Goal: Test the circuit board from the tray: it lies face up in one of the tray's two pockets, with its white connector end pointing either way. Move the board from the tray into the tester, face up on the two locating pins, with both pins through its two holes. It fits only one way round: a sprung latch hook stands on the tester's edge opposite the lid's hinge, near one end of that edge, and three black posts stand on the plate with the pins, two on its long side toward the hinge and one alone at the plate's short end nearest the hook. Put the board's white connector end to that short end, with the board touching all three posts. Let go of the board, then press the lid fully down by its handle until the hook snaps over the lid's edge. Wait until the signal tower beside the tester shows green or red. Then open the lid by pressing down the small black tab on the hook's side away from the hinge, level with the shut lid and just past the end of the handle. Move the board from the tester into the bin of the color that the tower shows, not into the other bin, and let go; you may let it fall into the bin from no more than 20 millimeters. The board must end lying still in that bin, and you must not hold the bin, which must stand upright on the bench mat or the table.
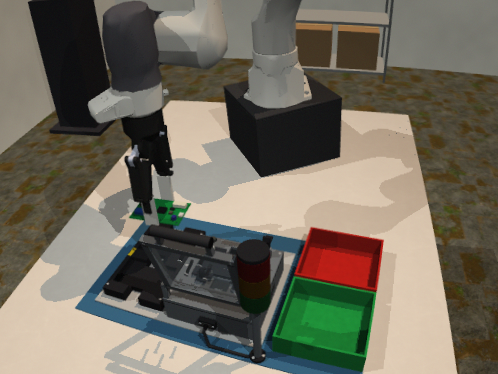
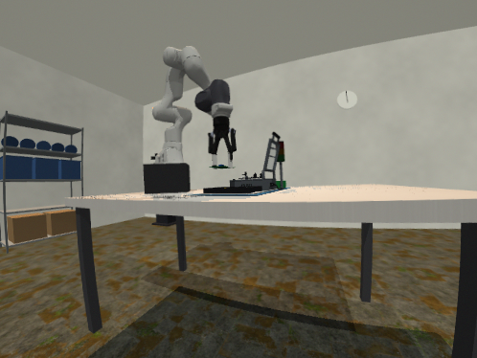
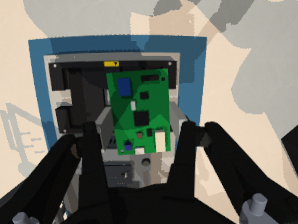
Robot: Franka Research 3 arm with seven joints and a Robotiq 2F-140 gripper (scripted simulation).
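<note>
Now: the green circuit board 2 cm below my hand. From my hand the other things lie so: red bin: 37 cm to the left, 13 cm below; tester plate: 8 cm ahead, 17 cm to the left, 7 cm below; clear lid: 20 cm ahead, 15 cm to the left, 4 cm above.
</note>
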